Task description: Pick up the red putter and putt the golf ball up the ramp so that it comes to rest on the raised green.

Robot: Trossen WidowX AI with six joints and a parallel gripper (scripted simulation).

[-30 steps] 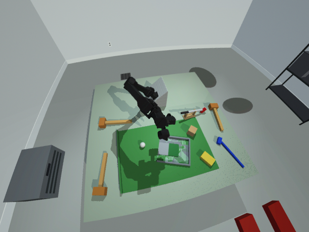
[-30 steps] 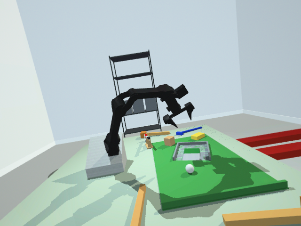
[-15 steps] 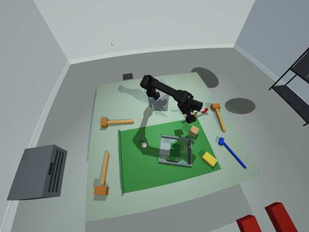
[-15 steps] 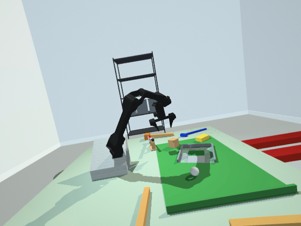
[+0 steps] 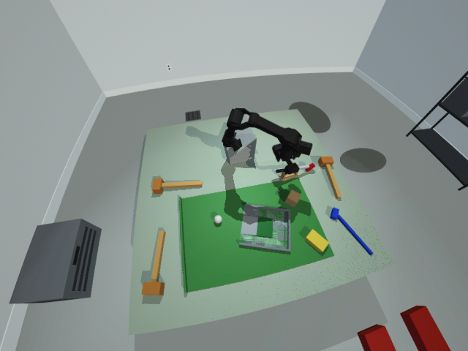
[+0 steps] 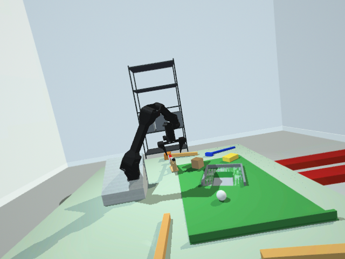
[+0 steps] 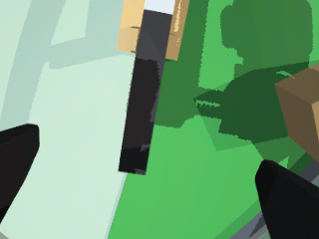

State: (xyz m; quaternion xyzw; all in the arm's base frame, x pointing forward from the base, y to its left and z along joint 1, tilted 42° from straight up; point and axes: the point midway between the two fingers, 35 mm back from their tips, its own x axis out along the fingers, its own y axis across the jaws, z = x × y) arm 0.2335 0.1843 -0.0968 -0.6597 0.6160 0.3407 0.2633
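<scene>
Now: gripper tip 120 mm to the right of the red putter, 70 mm above it and 20 mm past it. Round my gripper tip: yellow block 400 mm ahead, 110 mm below, 70 mm to the left; tan cube 150 mm ahead, 100 mm below, 30 mm to the left; white golf ball 400 mm to the right, 180 mm ahead, 110 mm below.
</scene>
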